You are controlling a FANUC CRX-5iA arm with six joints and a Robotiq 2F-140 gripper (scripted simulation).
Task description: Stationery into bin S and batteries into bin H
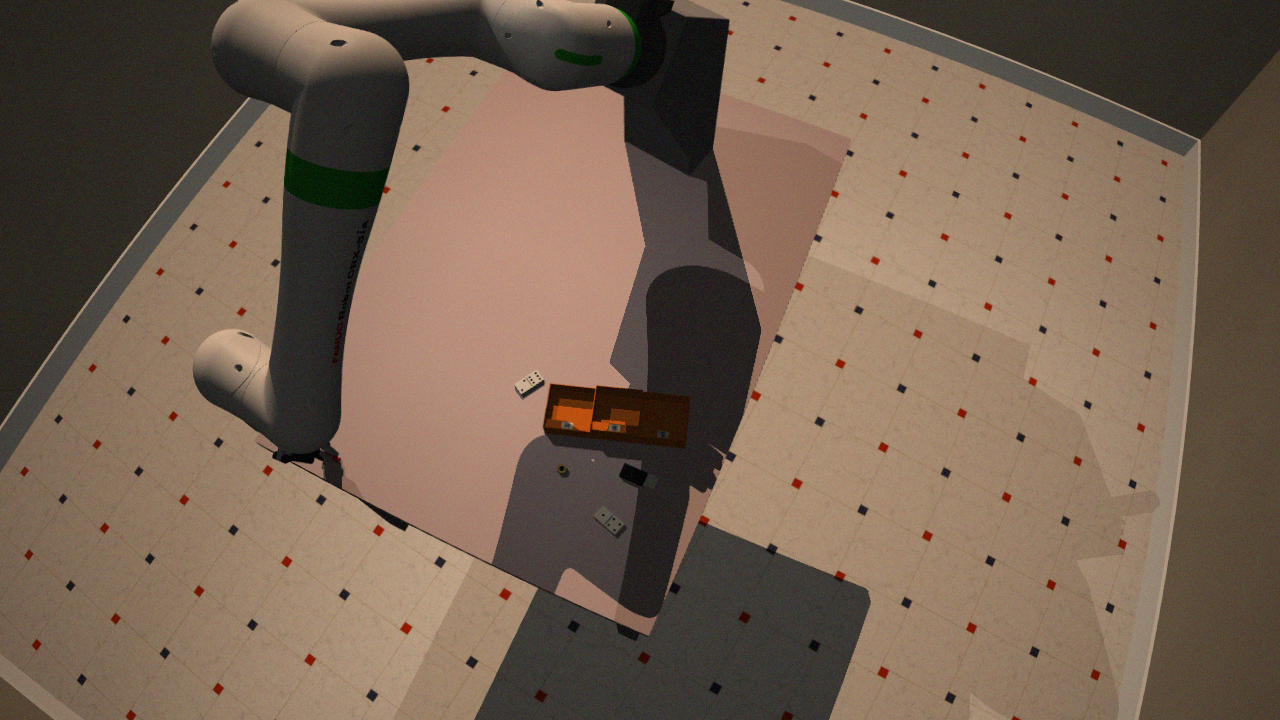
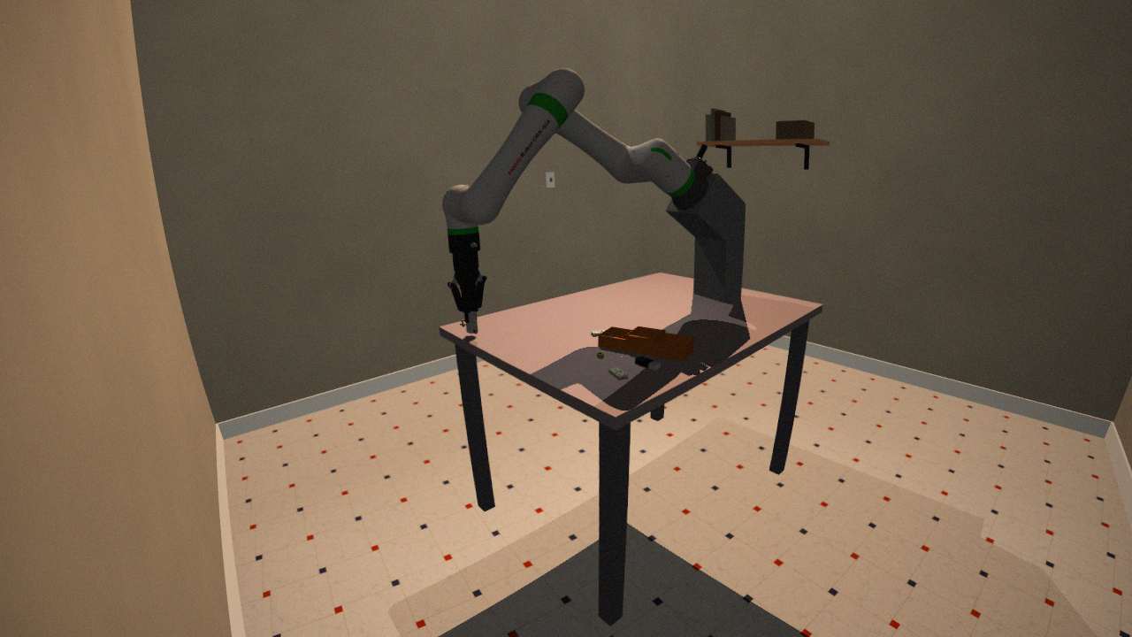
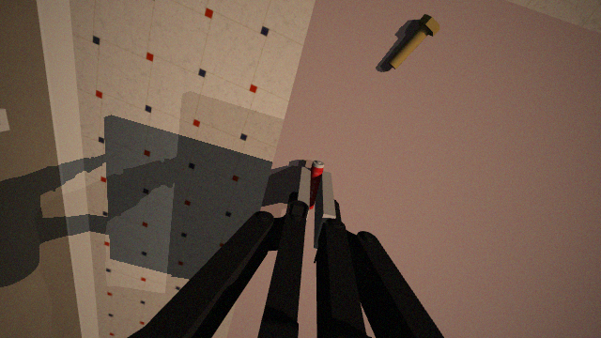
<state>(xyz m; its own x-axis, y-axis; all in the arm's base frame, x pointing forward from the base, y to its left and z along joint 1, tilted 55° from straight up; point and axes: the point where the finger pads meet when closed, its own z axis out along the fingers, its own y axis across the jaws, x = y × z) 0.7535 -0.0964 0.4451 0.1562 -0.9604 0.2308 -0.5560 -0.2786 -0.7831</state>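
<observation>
Now: hand 48 cm to the right of the black block, 30 cm past it and 4 cm above it. The rest, counted from my hand: grey domino 48 cm to the left, 21 cm behind, 4 cm below; ring-like part 36 cm to the left, 23 cm behind, 4 cm below; red battery 3 cm below.
</observation>
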